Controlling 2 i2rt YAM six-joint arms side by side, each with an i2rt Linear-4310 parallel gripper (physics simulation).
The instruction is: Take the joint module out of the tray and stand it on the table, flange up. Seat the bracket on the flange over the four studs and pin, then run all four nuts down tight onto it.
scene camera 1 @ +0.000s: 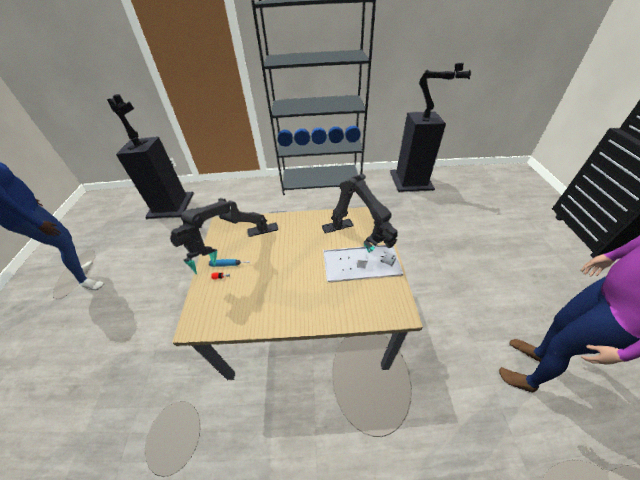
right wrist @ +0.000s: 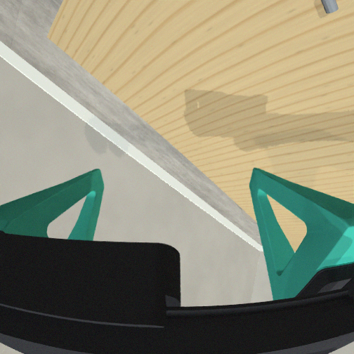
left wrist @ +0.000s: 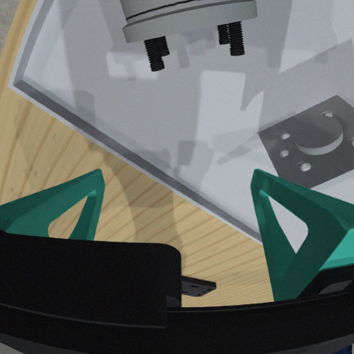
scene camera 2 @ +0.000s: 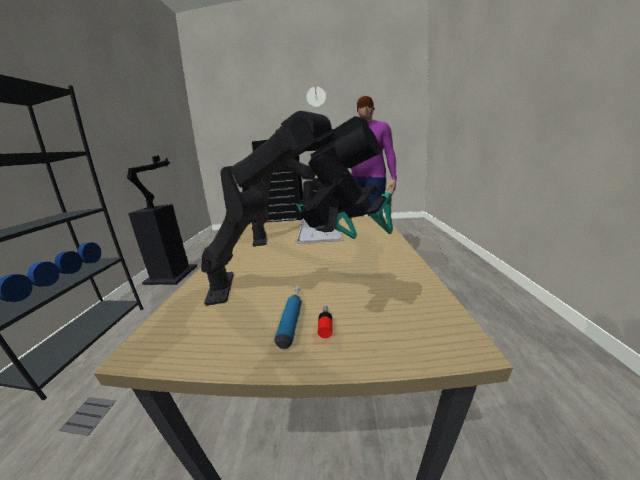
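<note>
The grey joint module [scene camera 1: 388,257] [left wrist: 190,20] is in the white tray [scene camera 1: 333,271] [scene camera 2: 320,238]. In the left wrist view its flange and black studs show, its body cut off at the top edge. The grey bracket [scene camera 1: 362,264] [left wrist: 325,168] lies in the tray beside it. Several small nuts [scene camera 1: 348,257] lie at the tray's left in scene camera 1. My left gripper [scene camera 1: 370,248] [left wrist: 177,177] is open and empty above the tray's near-arm side, short of the module. My right gripper [scene camera 1: 203,269] [scene camera 2: 373,235] [right wrist: 176,176] is open and empty, raised above the table's left edge.
A blue screwdriver [scene camera 1: 225,262] [scene camera 2: 288,320] and a short red driver [scene camera 1: 217,275] [scene camera 2: 325,326] lie on the table [scene camera 1: 289,310] [scene camera 2: 382,346] near my right gripper. A person [scene camera 1: 578,320] [scene camera 2: 379,149] stands beyond the tray end; another person [scene camera 1: 36,222] stands at the left in scene camera 1.
</note>
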